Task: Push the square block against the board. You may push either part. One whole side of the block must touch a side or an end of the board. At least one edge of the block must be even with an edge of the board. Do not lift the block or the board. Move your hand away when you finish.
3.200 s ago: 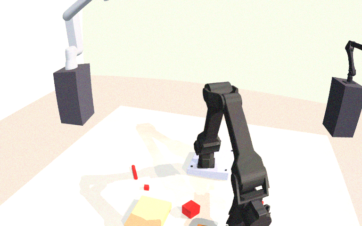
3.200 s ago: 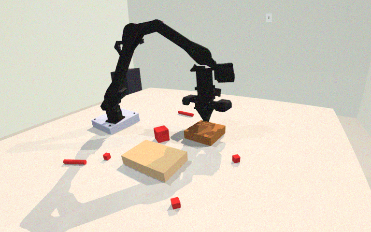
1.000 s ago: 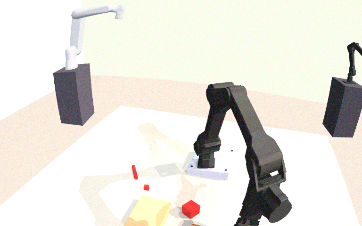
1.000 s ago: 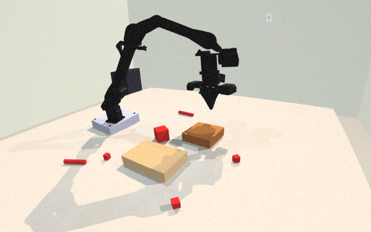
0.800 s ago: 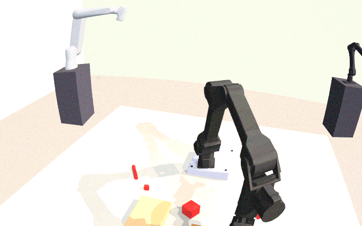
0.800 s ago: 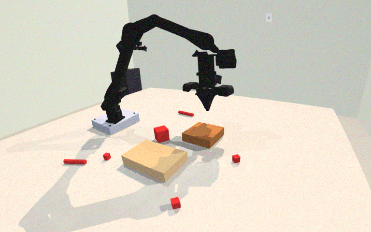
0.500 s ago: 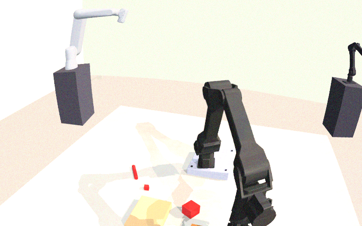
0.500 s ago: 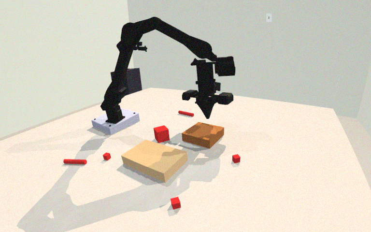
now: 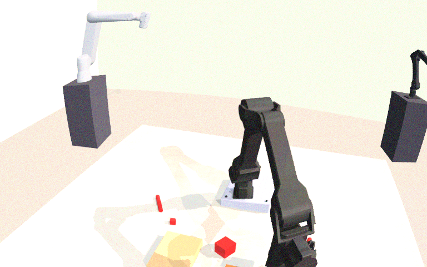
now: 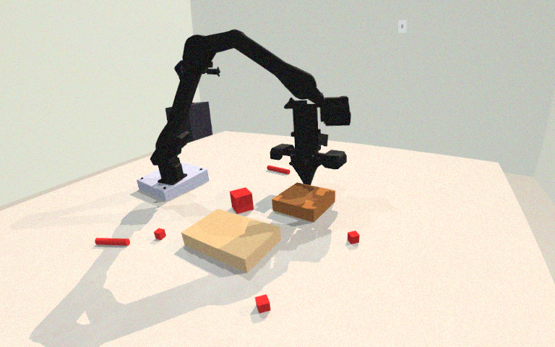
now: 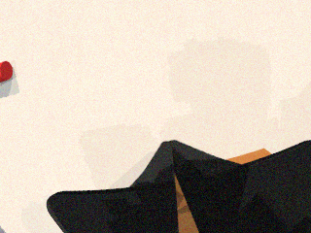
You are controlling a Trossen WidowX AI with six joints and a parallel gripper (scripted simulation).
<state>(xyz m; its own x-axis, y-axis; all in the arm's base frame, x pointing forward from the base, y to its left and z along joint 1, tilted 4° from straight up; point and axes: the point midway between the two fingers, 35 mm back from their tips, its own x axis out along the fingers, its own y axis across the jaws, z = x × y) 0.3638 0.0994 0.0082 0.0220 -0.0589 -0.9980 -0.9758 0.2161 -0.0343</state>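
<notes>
The square block lies 20 mm ahead of my gripper tip, 80 mm to the right of it and 10 mm above it. Round my gripper tip: board (70 mm behind, 260 mm to the right, 10 mm above); then red cube (120 mm behind, 130 mm to the right, 10 mm above).
</notes>
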